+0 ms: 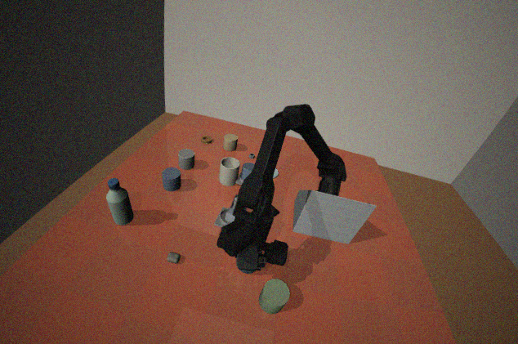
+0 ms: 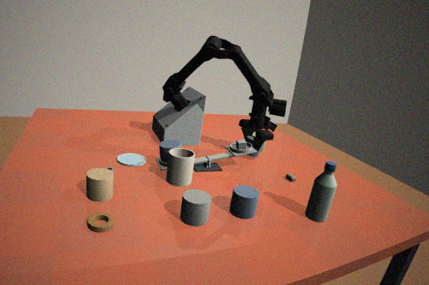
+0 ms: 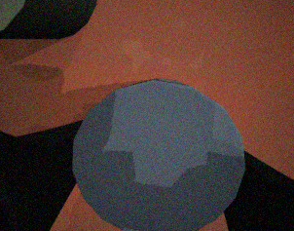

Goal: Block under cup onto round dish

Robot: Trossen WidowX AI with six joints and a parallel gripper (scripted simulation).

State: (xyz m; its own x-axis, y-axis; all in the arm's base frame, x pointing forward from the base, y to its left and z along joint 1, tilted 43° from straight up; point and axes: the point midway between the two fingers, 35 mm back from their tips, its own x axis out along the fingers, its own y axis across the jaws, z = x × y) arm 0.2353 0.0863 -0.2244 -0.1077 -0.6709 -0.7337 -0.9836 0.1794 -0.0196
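The small grey block is 70 mm ahead of my gripper tip, 110 mm to the right of it and 50 mm above it. Round my gripper tip: small grey pebble: 220 mm ahead, 20 mm to the left, 30 mm below; then beige open cup: 120 mm ahead, 370 mm to the right, 10 mm above; then green cylinder: 90 mm behind, 100 mm to the left.
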